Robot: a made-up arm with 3 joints. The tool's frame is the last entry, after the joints.
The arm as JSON. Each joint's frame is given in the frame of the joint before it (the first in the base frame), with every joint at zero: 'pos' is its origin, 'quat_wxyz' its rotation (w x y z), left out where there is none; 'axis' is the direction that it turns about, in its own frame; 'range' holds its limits. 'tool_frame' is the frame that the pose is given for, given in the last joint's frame.
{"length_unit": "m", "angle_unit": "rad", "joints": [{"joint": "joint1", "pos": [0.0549, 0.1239, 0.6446], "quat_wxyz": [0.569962, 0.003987, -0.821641, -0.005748], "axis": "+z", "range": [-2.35, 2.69]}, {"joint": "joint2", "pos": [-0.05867, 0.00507, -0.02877], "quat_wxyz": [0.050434, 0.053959, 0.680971, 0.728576], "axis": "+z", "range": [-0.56, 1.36]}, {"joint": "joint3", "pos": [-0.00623, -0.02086, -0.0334], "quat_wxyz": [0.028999, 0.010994, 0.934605, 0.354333], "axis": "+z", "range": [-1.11, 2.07]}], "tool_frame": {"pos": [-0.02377, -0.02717, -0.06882], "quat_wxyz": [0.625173, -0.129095, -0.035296, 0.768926]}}
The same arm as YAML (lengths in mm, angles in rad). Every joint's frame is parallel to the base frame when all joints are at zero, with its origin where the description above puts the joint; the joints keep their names.
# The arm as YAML. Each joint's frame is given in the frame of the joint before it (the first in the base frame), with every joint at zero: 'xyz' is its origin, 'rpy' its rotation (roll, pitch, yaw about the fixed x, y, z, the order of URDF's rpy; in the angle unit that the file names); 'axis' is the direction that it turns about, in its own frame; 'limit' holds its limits. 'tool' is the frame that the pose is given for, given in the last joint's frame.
units:
  length: mm
  angle: rad
joints:
  - name: joint1
    type: revolute
    origin:
      xyz: [54.9, 123.9, 644.6]
      rpy: [0.0, 0.0, 0.0]
    axis: [-0.936667, 0.0049, -0.350188]
    limit:
      lower: -2.35
      upper: 2.69
  - name: joint2
    type: revolute
    origin:
      xyz: [47.5, 5.7, -44.8]
      rpy: [0.0, 0.0, 0.0]
    axis: [-0.114104, 0.985136, 0.128405]
    limit:
      lower: -0.56
      upper: 1.36
  - name: joint3
    type: revolute
    origin:
      xyz: [21.2, -32.6, 8.8]
      rpy: [0.0, 0.0, 0.0]
    axis: [-0.512196, -0.767594, -0.385297]
    limit:
      lower: -1.11
      upper: 2.07
tool:
  origin:
    xyz: [65.1, 41.3, 9.8]
    rpy: [-2.2597, 0.2838, 2.2526]

